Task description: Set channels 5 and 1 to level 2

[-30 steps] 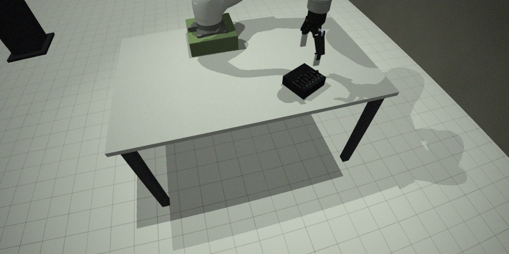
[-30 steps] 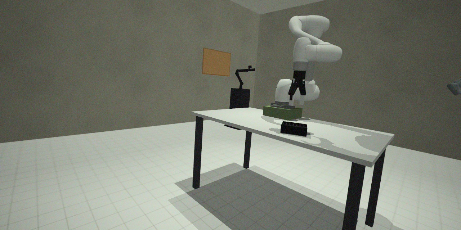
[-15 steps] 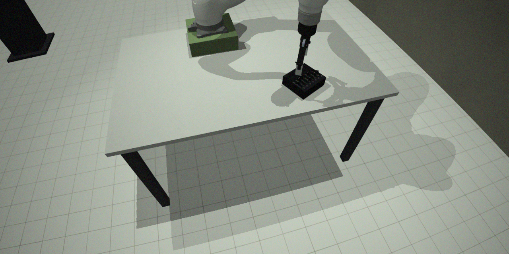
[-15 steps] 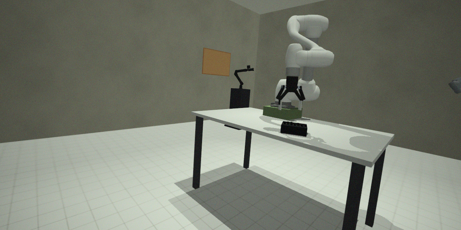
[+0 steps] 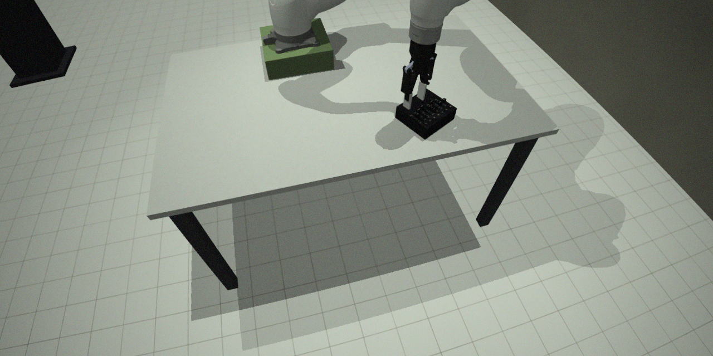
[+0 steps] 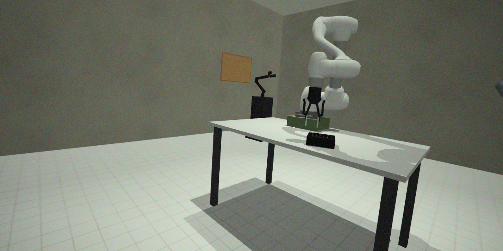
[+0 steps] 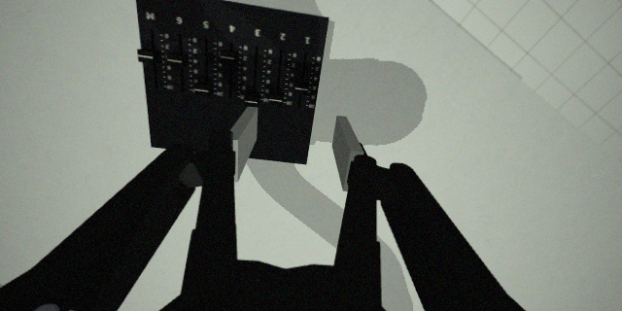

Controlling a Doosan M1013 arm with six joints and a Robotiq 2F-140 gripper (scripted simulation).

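Right now my hand is 20 mm short of the channel 1 fader cap, 10 mm to the right of it and 70 mm above it. Also, from my hand: channel 3 fader cap 10 mm behind, 40 mm to the left, 70 mm below; channel 4 fader cap 10 mm ahead, 80 mm to the left, 70 mm below; channel 2 fader cap 20 mm to the left, 70 mm below.
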